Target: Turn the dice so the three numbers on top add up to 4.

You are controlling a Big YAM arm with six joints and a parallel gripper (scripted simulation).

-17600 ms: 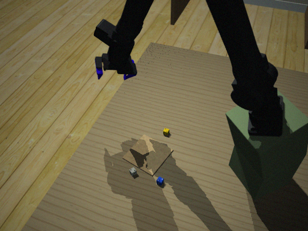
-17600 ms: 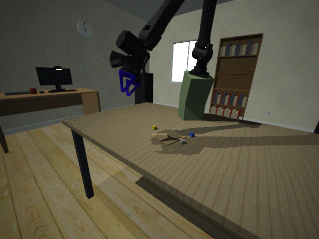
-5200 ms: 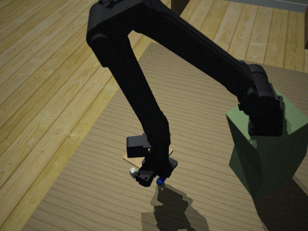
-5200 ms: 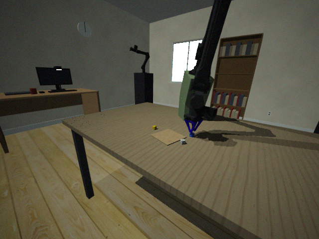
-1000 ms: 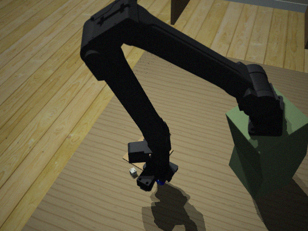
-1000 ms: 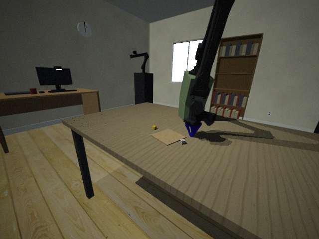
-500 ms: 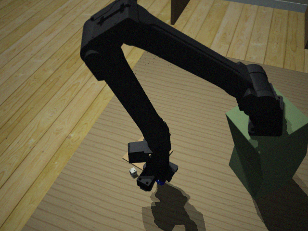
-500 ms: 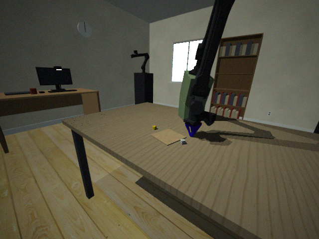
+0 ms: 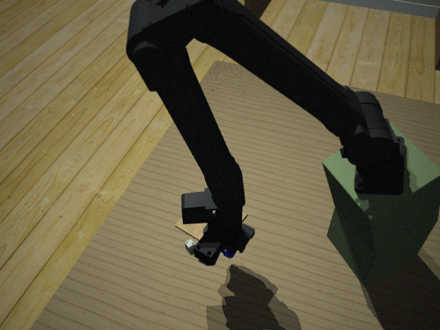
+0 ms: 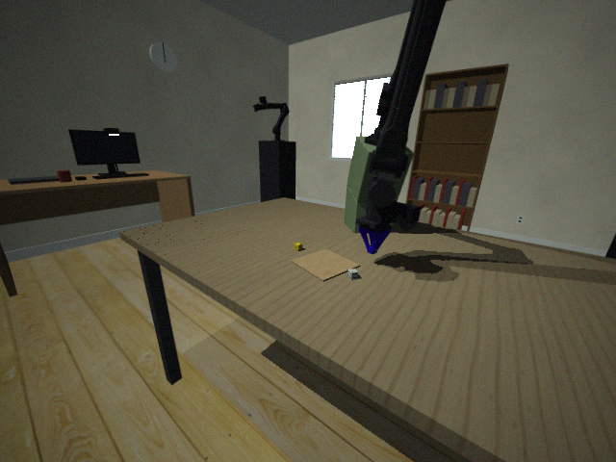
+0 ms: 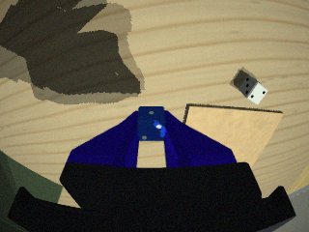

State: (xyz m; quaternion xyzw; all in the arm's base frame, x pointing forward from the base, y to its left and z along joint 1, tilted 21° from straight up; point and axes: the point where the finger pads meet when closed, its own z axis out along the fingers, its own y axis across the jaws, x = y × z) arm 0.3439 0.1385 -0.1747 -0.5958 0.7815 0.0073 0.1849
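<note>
Right now my hand is 110 mm short of the white die, 10 mm to the left of it and 30 mm above it. From my hand the other things lie so: tan mat 80 mm ahead, 110 mm to the right, 40 mm below; blue die right at my hand; yellow die 50 mm ahead, 230 mm to the right, 30 mm below.
</note>
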